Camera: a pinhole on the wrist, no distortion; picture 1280 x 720 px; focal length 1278.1 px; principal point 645.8 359.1 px. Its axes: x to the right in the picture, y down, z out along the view. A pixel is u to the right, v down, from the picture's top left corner.
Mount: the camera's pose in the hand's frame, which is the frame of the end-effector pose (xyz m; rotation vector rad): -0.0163 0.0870 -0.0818 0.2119 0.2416 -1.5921
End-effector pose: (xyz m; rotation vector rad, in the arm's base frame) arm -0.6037 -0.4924 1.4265 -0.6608 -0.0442 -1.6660
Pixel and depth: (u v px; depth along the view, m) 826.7 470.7 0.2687
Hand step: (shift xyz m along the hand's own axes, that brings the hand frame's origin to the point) 0.0095 -0.0264 0.1645
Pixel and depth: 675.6 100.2 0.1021
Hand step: -0.0356 0.0564 0.0159
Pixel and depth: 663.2 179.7 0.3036
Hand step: -0.0548 -0.0019 0.2091
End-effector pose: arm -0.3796 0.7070 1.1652 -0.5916 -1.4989 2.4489
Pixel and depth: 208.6 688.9 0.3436
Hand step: 0.0812 0.0994 0.2789
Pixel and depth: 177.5 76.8 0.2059
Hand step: -0.0562 0.1022 0.1380
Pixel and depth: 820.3 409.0 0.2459
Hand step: -0.0045 -0.0153 0.1442
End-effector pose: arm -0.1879 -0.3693 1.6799 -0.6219 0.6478 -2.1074
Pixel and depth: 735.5 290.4 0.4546
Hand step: -0.0356 -0.0719 0.3456
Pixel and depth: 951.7 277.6 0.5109
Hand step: -0.0461 -0.1742 0.3742
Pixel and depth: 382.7 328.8 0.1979
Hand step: -0.0168 0.0700 0.1196
